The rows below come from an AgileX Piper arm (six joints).
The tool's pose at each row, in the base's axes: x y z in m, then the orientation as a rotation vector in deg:
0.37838, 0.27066, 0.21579, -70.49, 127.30, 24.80
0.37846, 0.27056, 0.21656, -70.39, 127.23, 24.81
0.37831, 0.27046, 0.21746, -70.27, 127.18, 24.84
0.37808, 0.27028, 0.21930, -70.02, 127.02, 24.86
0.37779, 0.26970, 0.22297, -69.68, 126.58, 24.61
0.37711, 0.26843, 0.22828, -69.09, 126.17, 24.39
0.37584, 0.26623, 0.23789, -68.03, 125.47, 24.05
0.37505, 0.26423, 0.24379, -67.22, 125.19, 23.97
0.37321, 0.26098, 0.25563, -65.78, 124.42, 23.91
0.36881, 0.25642, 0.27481, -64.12, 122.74, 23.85
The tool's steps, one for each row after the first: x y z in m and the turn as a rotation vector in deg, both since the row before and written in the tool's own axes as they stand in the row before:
-0.00044, -0.00011, -0.00064, 0.05, -0.10, 0.03
-0.00042, 0.00008, -0.00081, 0.04, -0.10, 0.05
-0.00091, 0.00012, -0.00162, 0.12, -0.24, 0.07
-0.00175, -0.00002, -0.00329, 0.39, -0.45, -0.07
-0.00218, -0.00008, -0.00505, 0.46, -0.54, 0.09
-0.00408, -0.00013, -0.00906, 0.79, -0.95, 0.20
-0.00217, -0.00049, -0.00587, 0.43, -0.56, 0.31
-0.00486, -0.00042, -0.01142, 0.76, -1.23, 0.46
-0.00812, 0.00071, -0.01848, 1.02, -2.07, 0.19

